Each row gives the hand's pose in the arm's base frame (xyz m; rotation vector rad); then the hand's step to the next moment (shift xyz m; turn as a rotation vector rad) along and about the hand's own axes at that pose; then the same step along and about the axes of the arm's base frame.
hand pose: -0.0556 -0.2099 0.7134 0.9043 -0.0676 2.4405
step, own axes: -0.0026 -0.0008 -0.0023 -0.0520 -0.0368 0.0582
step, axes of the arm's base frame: 0.0007 0.0000 -0.0035 0.0857 -0.0055 0.0080
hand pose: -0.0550 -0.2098 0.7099 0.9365 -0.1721 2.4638
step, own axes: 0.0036 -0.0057 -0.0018 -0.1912 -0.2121 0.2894
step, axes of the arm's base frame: -0.0006 0.0069 0.0007 0.3974 0.0250 0.0822
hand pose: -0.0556 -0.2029 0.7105 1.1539 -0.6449 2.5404
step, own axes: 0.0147 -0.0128 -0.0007 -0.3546 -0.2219 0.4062
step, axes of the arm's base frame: -0.0045 0.0123 0.0144 0.5813 -0.0359 0.0283
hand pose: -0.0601 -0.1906 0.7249 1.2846 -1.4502 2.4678
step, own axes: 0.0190 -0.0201 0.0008 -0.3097 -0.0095 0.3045
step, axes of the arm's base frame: -0.0044 0.0038 0.0270 0.4050 -0.1003 -0.1209
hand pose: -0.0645 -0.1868 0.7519 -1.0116 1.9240 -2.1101
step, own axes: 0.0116 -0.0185 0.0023 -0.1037 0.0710 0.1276
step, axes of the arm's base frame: -0.0013 -0.0042 0.0215 0.1237 -0.0693 -0.1094
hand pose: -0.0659 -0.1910 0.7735 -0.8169 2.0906 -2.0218
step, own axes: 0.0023 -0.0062 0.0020 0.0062 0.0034 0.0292
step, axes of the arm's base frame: 0.0008 -0.0026 0.0064 0.0067 -0.0289 -0.0045
